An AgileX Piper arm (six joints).
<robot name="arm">
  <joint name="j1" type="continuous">
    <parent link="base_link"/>
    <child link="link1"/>
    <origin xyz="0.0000 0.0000 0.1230"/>
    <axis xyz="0 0 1"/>
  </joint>
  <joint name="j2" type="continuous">
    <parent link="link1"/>
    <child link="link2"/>
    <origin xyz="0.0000 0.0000 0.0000" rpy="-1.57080 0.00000 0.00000"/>
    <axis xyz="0 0 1"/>
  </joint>
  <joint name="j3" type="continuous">
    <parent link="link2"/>
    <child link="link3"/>
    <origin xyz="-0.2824 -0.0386 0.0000"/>
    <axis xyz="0 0 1"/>
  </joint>
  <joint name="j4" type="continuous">
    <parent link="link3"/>
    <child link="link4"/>
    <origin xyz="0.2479 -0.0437 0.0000" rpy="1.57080 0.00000 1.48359"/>
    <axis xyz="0 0 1"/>
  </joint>
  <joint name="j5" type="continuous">
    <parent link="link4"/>
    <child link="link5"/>
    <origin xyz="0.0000 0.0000 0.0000" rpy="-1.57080 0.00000 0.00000"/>
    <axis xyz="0 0 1"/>
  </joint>
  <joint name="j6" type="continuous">
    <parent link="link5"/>
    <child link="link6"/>
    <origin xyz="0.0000 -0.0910 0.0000" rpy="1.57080 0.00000 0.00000"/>
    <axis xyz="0 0 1"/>
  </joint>
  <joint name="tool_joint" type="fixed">
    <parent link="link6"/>
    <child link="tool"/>
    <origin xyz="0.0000 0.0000 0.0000"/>
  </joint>
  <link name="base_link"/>
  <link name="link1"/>
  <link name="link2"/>
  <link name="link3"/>
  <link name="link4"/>
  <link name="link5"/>
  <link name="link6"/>
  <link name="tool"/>
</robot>
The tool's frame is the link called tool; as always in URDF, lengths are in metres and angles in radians. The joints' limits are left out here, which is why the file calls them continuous.
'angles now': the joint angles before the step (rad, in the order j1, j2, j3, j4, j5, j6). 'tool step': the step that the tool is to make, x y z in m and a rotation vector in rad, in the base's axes. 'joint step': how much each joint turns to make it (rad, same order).
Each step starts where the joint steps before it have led.
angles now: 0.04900, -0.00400, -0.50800, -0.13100, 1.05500, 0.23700
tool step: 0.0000, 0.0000, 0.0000, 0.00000, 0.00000, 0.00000
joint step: 0.00000, 0.00000, 0.00000, 0.00000, 0.00000, 0.00000
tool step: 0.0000, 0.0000, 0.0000, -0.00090, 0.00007, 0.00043
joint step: 0.00000, 0.00000, 0.00000, 0.00000, 0.00000, -0.00100
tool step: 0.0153, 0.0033, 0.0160, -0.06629, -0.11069, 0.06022
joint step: -0.00001, 0.06101, -0.00681, 0.02000, -0.17120, -0.08398
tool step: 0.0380, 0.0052, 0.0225, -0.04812, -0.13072, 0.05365
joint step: 0.00108, 0.16883, -0.00426, 0.02114, -0.29849, -0.06226
